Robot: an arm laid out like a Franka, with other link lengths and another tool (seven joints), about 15 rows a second.
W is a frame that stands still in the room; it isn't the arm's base.
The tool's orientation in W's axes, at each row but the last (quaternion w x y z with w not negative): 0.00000, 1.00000, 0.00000, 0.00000; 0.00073, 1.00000, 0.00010, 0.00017; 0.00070, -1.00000, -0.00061, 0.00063; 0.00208, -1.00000, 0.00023, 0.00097; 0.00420, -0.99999, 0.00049, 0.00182; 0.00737, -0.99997, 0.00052, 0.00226; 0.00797, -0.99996, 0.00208, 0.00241; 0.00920, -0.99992, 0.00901, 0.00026; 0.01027, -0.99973, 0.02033, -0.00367
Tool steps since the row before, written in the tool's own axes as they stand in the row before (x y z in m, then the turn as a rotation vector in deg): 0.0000, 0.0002, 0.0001, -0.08, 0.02, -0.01; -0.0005, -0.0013, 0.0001, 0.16, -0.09, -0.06; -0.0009, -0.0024, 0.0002, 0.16, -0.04, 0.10; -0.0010, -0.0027, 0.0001, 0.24, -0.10, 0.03; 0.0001, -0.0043, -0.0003, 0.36, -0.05, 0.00; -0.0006, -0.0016, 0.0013, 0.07, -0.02, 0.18; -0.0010, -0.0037, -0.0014, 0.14, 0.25, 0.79; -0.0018, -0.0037, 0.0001, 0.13, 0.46, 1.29; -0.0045, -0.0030, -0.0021, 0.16, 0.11, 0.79
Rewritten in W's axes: 0.0000, -0.0002, -0.0001, -0.08, -0.02, 0.01; -0.0005, 0.0013, -0.0001, 0.16, 0.09, 0.06; -0.0009, 0.0024, -0.0002, 0.16, 0.04, -0.10; -0.0010, 0.0027, -0.0001, 0.24, 0.10, -0.03; 0.0001, 0.0043, 0.0003, 0.36, 0.05, 0.00; -0.0006, 0.0016, -0.0013, 0.07, 0.02, -0.18; -0.0010, 0.0037, 0.0015, 0.14, -0.24, -0.79; -0.0017, 0.0037, 0.0000, 0.12, -0.44, -1.30; -0.0044, 0.0031, 0.0021, 0.16, -0.10, -0.79
